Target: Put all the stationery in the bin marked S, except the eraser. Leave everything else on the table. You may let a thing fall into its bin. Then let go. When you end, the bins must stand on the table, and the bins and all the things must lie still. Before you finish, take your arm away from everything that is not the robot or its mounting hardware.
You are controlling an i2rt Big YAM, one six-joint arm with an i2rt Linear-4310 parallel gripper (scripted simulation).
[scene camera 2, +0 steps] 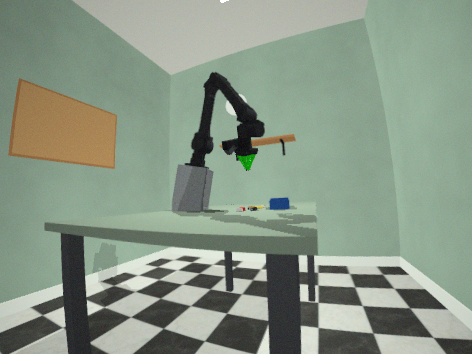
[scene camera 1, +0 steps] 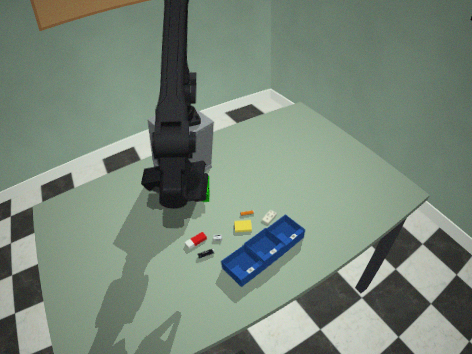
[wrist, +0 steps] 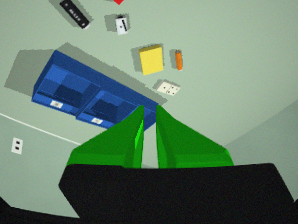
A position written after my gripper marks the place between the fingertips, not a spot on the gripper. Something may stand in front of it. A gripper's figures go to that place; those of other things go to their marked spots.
Labels:
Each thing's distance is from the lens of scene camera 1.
my gripper (scene camera 1: 207, 199): 83 cm
bin (scene camera 1: 236, 265): 91 cm

